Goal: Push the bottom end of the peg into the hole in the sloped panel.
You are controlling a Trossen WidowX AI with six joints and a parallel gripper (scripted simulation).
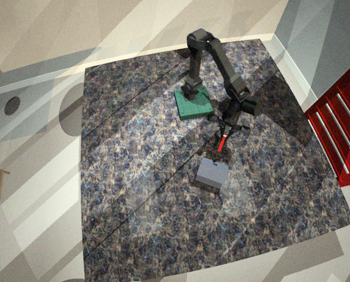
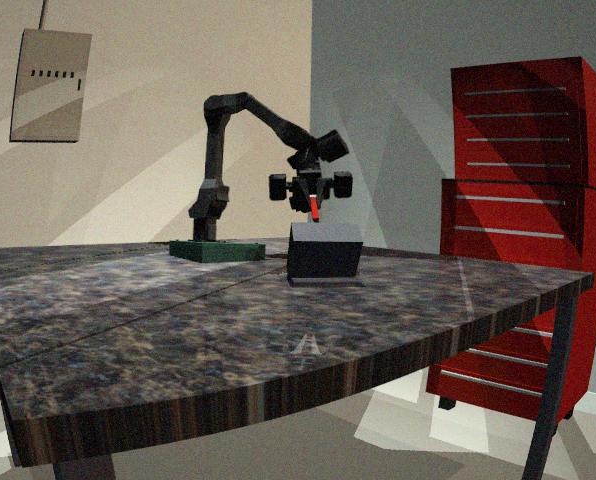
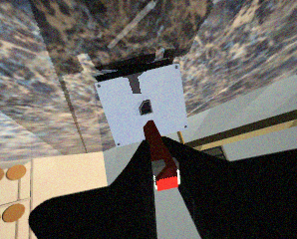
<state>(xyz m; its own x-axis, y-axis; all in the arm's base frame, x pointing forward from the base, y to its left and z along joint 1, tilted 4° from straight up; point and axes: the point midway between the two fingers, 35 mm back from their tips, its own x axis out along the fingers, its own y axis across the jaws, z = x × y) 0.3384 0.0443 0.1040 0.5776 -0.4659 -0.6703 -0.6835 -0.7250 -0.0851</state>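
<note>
The sloped panel lies 90 mm ahead of my gripper tip, 60 mm to the right of it and 80 mm below it. The rest, counted from my gripper tip: red peg 10 mm behind, 10 mm to the left, 10 mm above.
</note>
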